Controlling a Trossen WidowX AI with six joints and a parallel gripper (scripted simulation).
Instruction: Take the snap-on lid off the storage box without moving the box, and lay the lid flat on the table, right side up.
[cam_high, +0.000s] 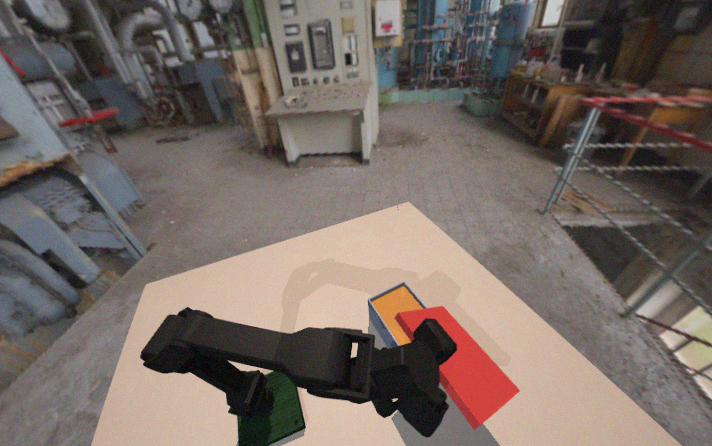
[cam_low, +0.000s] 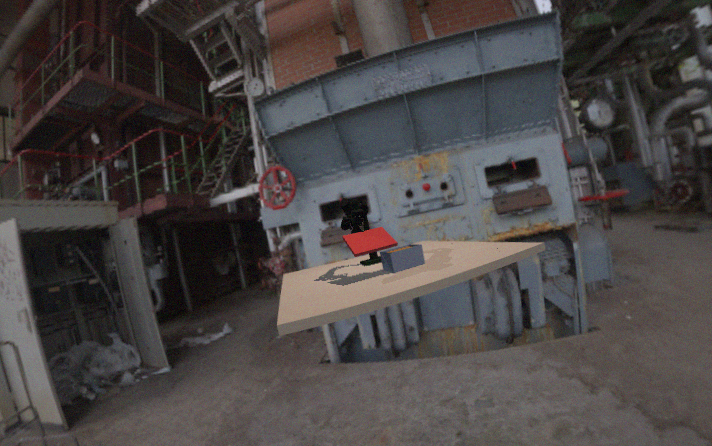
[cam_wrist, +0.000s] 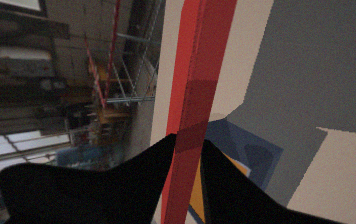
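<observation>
My gripper tip is 7 cm short of the red lid, 4 cm above it and 2 cm to the right of it. The rest, counted from my gripper tip: storage box (18 cm to the left, 18 cm below, 2 cm ahead).
</observation>
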